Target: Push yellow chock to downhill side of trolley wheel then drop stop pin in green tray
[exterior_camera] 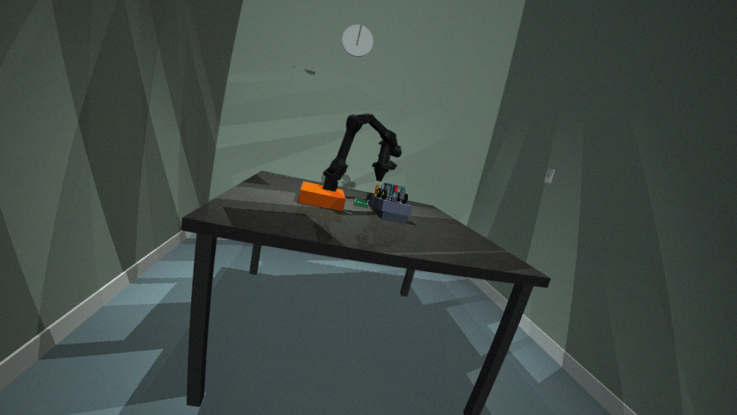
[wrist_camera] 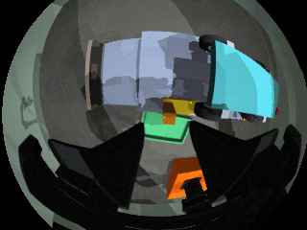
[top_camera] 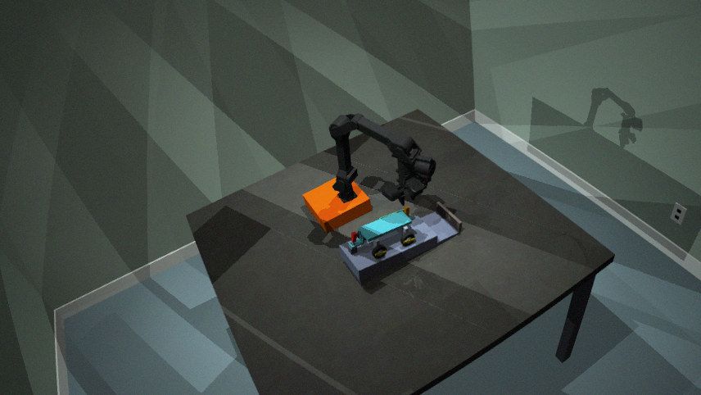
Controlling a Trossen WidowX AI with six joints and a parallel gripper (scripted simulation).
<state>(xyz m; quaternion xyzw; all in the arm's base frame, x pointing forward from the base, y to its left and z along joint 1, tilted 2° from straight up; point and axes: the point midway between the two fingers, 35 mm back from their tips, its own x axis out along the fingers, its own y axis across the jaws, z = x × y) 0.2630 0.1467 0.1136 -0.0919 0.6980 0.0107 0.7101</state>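
Now: gripper tip 5 cm short of the red-headed stop pin, 25 cm to the left of it and 1 cm above it. Round my gripper tip: teal-topped trolley (6 cm ahead, 13 cm to the right, 3 cm below); then grey ramp (6 cm ahead, 13 cm to the right, 10 cm below); then yellow chock (3 cm to the right, 6 cm below).
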